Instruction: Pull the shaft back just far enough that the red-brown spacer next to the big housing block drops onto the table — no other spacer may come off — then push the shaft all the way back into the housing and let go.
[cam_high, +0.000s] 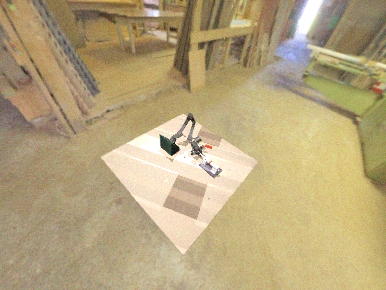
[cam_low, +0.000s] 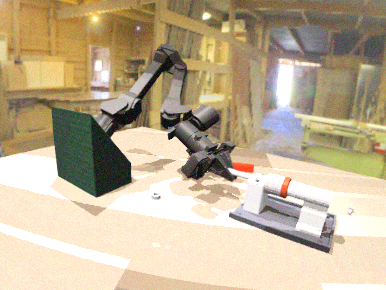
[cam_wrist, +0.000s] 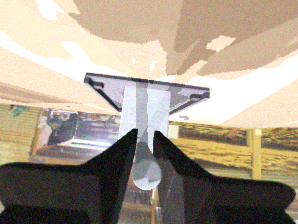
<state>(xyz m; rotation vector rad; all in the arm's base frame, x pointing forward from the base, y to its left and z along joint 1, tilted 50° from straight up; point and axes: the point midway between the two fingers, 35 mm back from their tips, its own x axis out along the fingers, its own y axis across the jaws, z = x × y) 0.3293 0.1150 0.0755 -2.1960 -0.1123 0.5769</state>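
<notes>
Now: gripper tip 40 mm short of the thin shaft and 20 mm below it. From my gripper tip the other things lie so: red-brown spacer: 130 mm ahead, 20 mm to the right, 20 mm above.
</notes>
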